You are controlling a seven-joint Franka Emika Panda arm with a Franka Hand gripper.
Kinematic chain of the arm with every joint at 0, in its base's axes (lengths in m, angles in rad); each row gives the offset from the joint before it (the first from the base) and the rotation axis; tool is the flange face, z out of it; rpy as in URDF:
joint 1: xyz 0 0 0.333 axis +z
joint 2: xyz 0 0 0 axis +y
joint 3: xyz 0 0 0.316 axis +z
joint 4: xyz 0.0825 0 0 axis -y
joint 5: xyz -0.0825 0 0.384 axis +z
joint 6: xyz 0 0 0 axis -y
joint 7: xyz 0.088 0 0 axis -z
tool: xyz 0 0 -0.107 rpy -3.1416 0 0
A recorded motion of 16 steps. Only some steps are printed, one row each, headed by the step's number.
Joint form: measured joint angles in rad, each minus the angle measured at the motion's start. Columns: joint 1, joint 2, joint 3, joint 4, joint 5, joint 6, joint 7.
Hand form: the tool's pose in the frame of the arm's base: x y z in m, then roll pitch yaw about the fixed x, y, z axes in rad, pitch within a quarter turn. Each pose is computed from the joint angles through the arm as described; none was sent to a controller.
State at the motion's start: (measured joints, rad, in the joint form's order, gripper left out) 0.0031 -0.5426 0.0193 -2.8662 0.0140 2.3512 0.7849
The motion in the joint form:
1: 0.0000 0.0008 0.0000 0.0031 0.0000 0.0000 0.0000
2: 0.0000 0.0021 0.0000 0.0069 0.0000 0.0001 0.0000
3: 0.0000 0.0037 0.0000 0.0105 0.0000 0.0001 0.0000
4: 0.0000 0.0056 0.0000 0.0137 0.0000 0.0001 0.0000
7: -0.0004 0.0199 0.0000 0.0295 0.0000 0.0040 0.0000
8: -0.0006 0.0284 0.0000 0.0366 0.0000 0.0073 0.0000
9: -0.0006 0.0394 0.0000 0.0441 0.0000 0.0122 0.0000
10: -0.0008 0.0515 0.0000 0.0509 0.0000 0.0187 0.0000
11: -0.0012 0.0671 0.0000 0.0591 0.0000 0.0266 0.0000
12: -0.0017 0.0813 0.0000 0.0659 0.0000 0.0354 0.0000
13: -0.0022 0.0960 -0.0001 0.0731 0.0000 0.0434 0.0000
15: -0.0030 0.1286 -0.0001 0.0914 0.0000 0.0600 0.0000
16: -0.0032 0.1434 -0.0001 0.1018 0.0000 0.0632 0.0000
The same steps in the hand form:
1: 0.3359 0.0069 0.3404 -3.1203 -0.0209 -0.7750
2: 0.3371 0.0069 0.3416 -3.1184 -0.0227 -0.7750
3: 0.3382 0.0069 0.3426 -3.1170 -0.0241 -0.7750
4: 0.3392 0.0070 0.3433 -3.1160 -0.0250 -0.7750
7: 0.3446 0.0070 0.3456 -3.1120 -0.0286 -0.7754
8: 0.3472 0.0070 0.3460 -3.1106 -0.0299 -0.7756
9: 0.3501 0.0071 0.3459 -3.1095 -0.0308 -0.7755
10: 0.3530 0.0071 0.3451 -3.1085 -0.0315 -0.7757
11: 0.3565 0.0070 0.3438 -3.1080 -0.0317 -0.7761
12: 0.3596 0.0069 0.3425 -3.1069 -0.0326 -0.7765
13: 0.3628 0.0068 0.3410 -3.1064 -0.0328 -0.7771
15: 0.3705 0.0067 0.3383 -3.1045 -0.0341 -0.7779
16: 0.3742 0.0067 0.3375 -3.1052 -0.0331 -0.7780

